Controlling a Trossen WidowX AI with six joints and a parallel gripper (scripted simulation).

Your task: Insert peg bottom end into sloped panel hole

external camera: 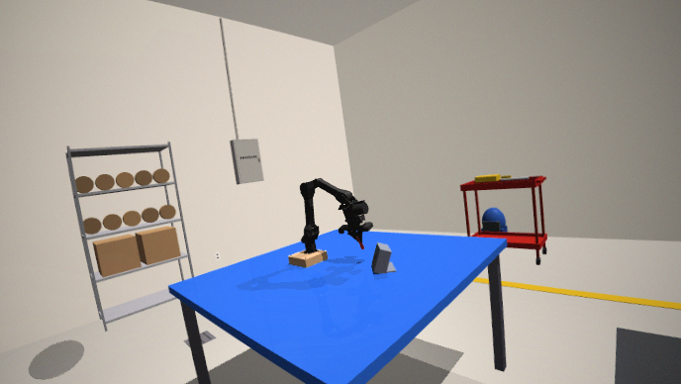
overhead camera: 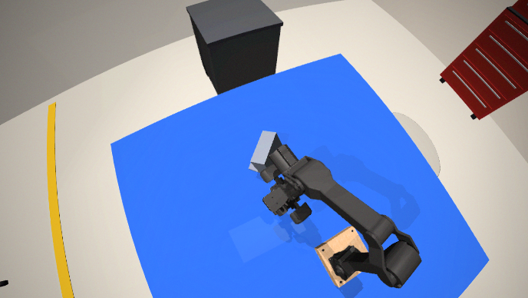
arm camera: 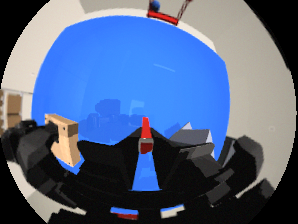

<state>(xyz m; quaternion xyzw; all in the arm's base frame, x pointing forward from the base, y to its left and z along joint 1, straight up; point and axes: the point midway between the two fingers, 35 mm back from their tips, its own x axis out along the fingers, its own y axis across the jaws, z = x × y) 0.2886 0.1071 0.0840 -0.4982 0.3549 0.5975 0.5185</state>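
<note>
The grey panel lies 17 cm ahead of my gripper tip, 5 cm to the right of it and 5 cm below it. From my gripper tip the other things lie so: red peg 2 cm above.
</note>
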